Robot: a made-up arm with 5 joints.
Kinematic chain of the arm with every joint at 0, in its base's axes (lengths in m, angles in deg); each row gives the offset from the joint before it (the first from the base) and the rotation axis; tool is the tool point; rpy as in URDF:
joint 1: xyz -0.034 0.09 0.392 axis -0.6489 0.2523 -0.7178
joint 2: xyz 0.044 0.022 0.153 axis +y
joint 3: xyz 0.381 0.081 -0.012 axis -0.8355 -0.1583 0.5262
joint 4: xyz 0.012 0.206 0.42 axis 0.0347 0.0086 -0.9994
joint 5: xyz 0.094 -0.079 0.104 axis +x
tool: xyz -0.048 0 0.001 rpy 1.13 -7.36 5.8
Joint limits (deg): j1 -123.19..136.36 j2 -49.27..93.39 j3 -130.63..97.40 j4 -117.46..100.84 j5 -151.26..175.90
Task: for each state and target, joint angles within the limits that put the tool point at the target. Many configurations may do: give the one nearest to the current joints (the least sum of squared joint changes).
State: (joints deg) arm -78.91 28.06 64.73 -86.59 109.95
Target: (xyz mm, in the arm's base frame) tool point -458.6 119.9 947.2
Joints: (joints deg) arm -89.32 25.83 62.63 -87.43 109.90
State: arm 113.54 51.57 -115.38 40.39 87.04
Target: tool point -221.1 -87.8 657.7
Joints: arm 67.35 70.71 -130.63 33.18 88.02
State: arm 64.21 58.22 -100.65 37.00 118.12
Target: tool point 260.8 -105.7 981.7
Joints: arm 81.68 -0.52 -78.33 26.77 117.88
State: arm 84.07 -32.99 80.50 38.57 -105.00
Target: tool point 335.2 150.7 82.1
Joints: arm 89.70 -12.80 97.40 45.81 -102.90
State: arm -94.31 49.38 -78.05 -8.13 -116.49
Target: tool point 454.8 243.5 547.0
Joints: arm -106.41 30.62 -104.21 19.11 -116.87
